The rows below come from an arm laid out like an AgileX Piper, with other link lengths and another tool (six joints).
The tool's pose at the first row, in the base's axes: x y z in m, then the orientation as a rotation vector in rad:
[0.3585 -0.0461 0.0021 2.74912 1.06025 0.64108]
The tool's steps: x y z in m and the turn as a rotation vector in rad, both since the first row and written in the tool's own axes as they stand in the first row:
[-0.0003 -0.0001 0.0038 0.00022 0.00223 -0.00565]
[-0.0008 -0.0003 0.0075 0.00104 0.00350 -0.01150]
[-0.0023 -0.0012 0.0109 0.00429 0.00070 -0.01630]
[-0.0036 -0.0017 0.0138 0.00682 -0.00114 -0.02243]
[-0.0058 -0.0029 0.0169 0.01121 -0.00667 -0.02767]
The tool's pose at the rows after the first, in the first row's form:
[0.3599 -0.0461 -0.0015 2.74524 1.06823 0.64345]
[0.3610 -0.0462 -0.0050 2.74173 1.07662 0.64418]
[0.3609 -0.0464 -0.0088 2.74114 1.08429 0.63833]
[0.3610 -0.0468 -0.0120 2.73892 1.09343 0.63392]
[0.3601 -0.0472 -0.0159 2.73899 1.10178 0.62363]

